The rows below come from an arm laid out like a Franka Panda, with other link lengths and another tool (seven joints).
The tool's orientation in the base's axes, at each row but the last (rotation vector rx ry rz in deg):
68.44, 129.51, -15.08
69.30, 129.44, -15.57
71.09, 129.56, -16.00
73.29, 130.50, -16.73
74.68, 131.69, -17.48
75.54, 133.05, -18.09
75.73, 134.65, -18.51
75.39, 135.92, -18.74
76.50, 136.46, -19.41
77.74, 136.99, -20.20
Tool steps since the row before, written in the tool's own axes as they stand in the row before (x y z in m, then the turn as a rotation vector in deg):
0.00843, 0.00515, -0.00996, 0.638, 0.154, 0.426
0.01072, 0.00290, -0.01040, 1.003, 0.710, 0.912
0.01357, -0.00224, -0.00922, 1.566, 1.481, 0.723
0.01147, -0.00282, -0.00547, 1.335, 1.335, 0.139
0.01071, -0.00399, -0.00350, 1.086, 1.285, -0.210
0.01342, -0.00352, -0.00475, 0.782, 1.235, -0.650
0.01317, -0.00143, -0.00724, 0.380, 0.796, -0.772
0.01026, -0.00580, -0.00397, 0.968, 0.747, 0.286
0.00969, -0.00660, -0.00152, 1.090, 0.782, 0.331
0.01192, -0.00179, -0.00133, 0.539, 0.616, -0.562
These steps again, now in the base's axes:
-0.00344, 0.01304, 0.00388, 0.007, 0.357, -0.696
-0.00626, 0.01358, 0.00280, 0.484, 0.727, -1.257
-0.01099, 0.01238, 0.00006, 0.813, 1.638, -1.351
-0.00906, 0.00921, -0.00156, 0.600, 1.635, -0.742
-0.00907, 0.00735, -0.00257, 0.562, 1.568, -0.318
-0.01023, 0.01022, -0.00247, 0.536, 1.492, 0.214
-0.00904, 0.01209, 0.00022, 0.315, 1.008, 0.508
-0.01071, 0.00623, -0.00110, 0.244, 1.012, -0.702
-0.01054, 0.00456, -0.00281, 0.226, 1.106, -0.797
-0.00739, 0.00879, -0.00389, 0.170, 0.945, 0.252

